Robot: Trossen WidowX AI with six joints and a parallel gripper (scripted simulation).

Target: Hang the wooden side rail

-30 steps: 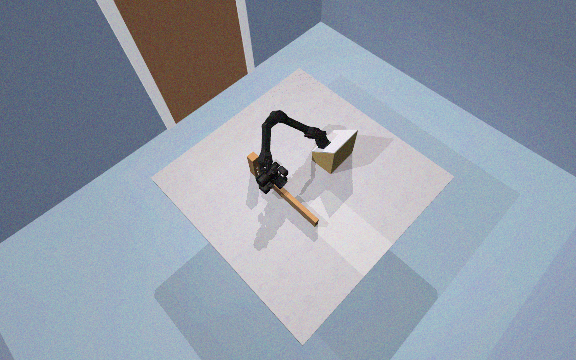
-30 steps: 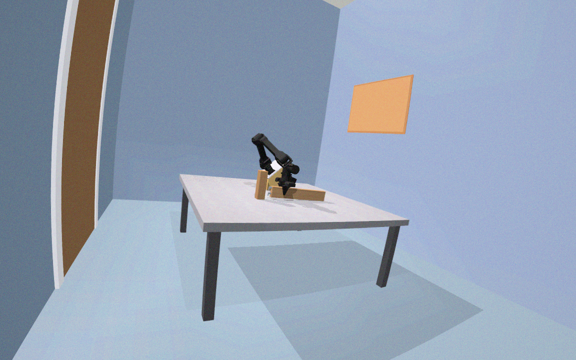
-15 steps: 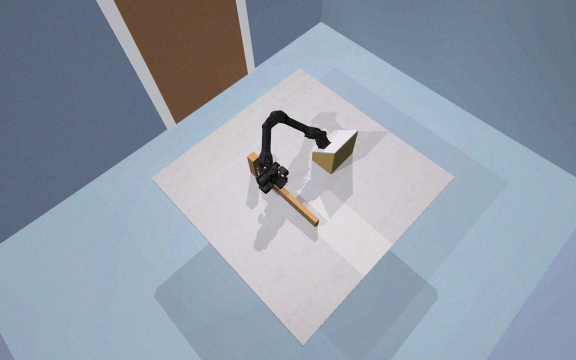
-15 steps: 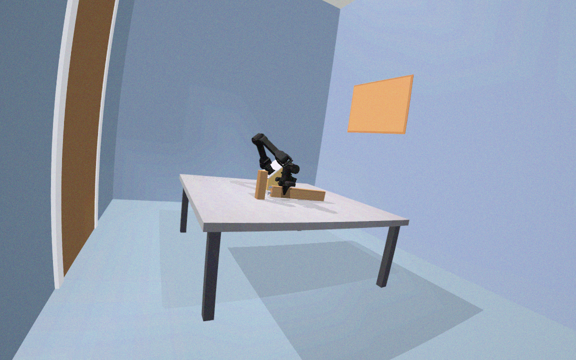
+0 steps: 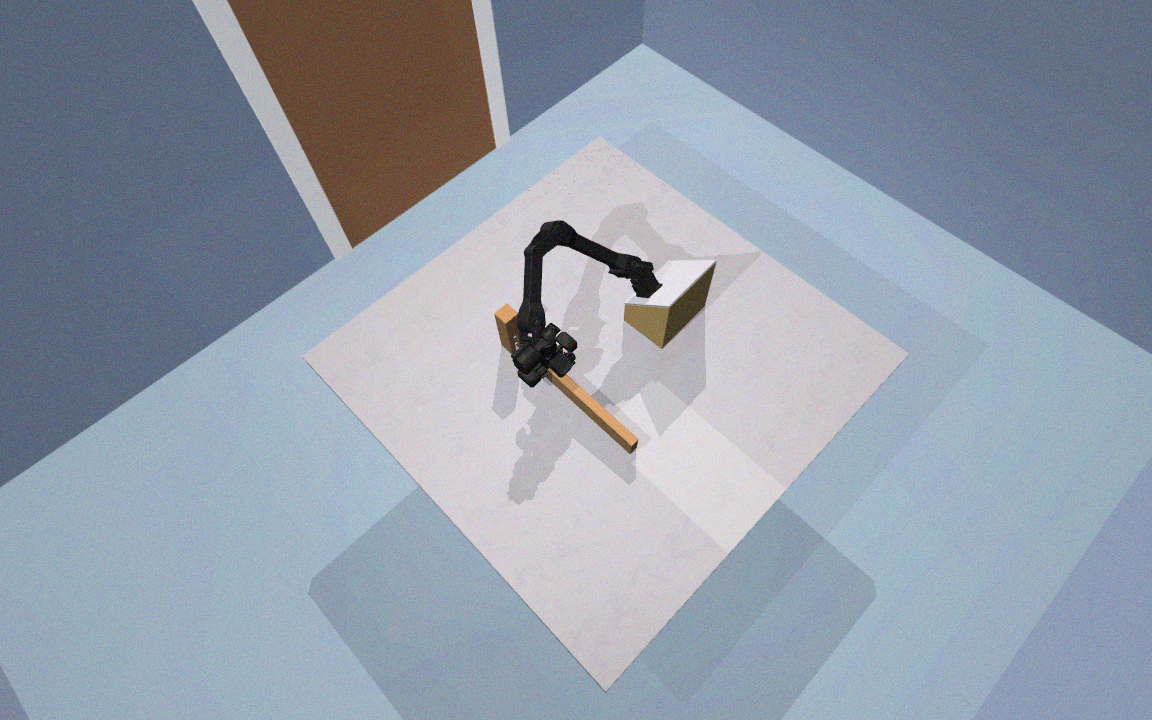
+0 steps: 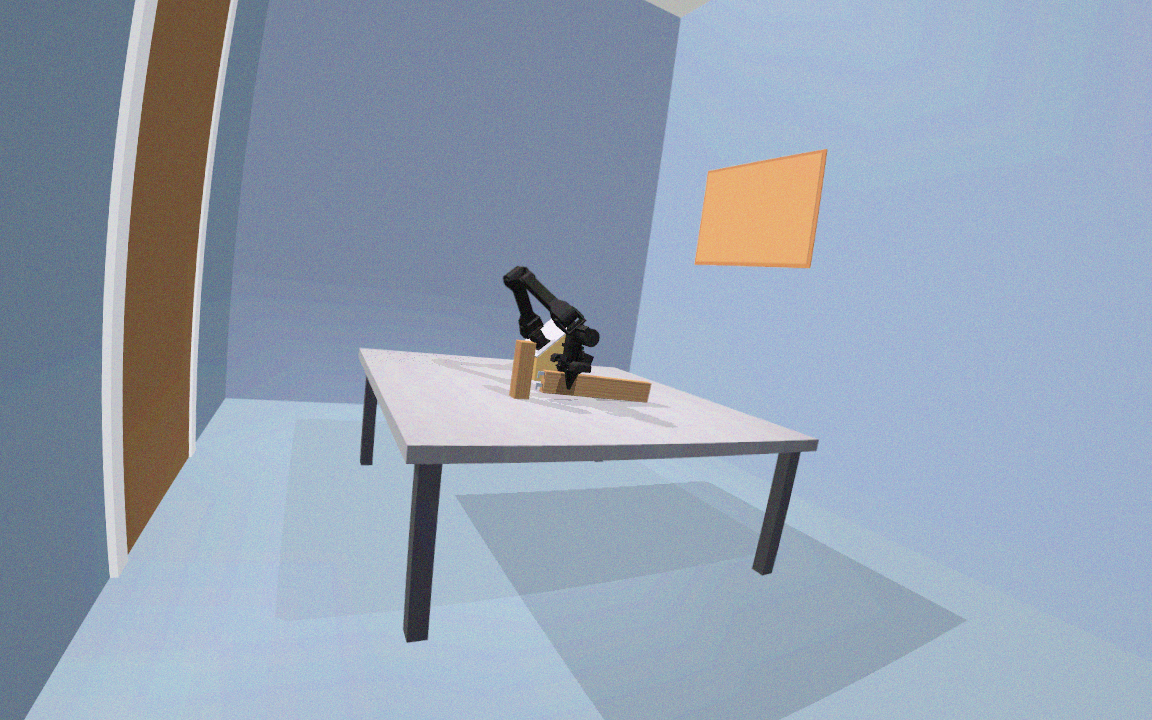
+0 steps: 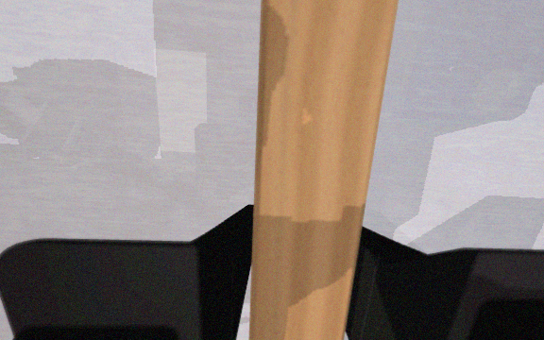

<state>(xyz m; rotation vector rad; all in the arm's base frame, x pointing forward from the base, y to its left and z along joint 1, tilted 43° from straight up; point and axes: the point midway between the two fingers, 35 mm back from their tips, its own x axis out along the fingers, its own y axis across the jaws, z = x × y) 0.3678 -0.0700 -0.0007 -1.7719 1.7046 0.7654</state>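
Right now my gripper tip is 160 mm to the left of the headboard post and 40 mm below it.
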